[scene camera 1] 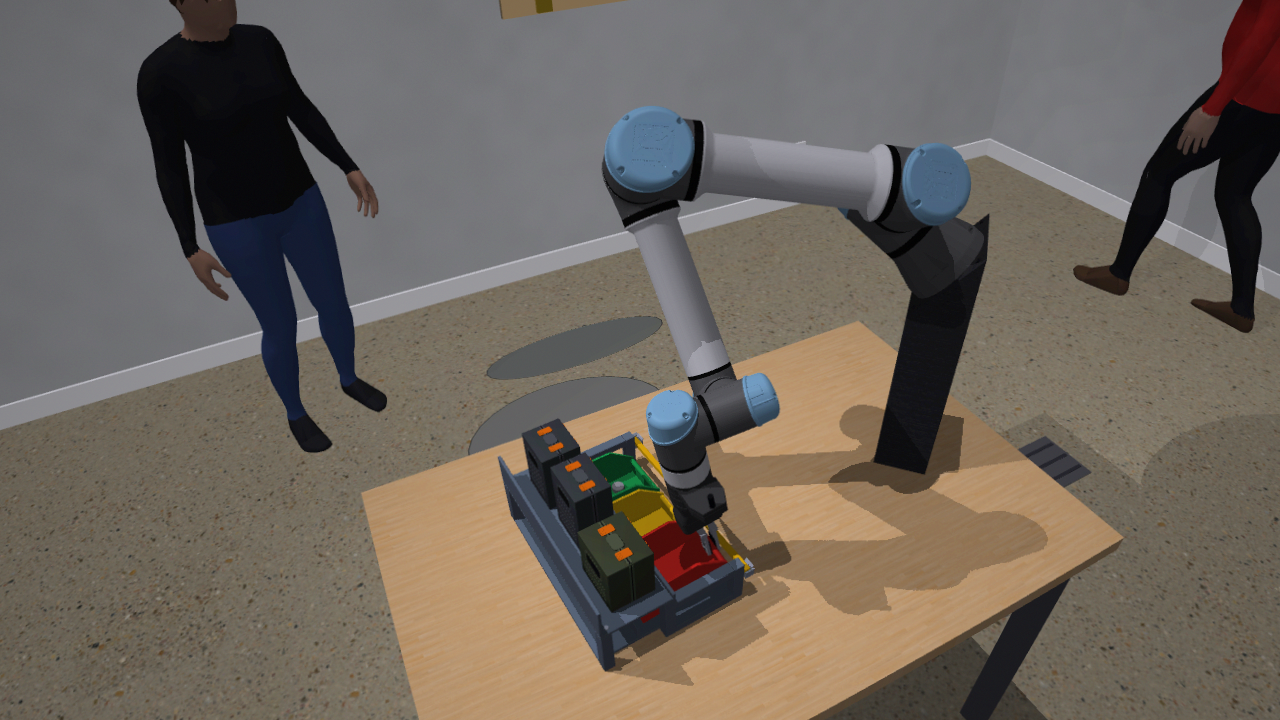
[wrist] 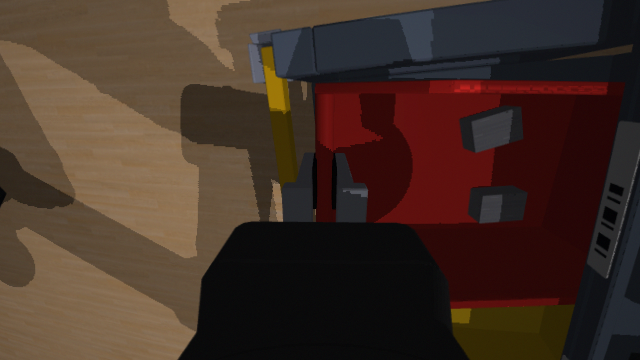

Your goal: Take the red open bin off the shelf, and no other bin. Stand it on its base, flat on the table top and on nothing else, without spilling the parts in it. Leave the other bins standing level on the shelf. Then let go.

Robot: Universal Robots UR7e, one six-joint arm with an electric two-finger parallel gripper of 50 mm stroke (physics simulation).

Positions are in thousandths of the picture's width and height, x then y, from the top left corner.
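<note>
From scene camera 1 I can see my gripper (scene camera 1: 556,762), a green bin (scene camera 1: 480,649) and a yellow bin (scene camera 1: 505,709), plus a red open bin (scene camera 1: 532,777) and an olive case (scene camera 1: 485,784). In the wrist view there's a yellow bar (wrist: 434,246), and that view also gives me the red open bin (wrist: 629,388) and my gripper (wrist: 507,474). The green bin is out of frame in the wrist view, and the olive case is out of frame in the wrist view as well.
</note>
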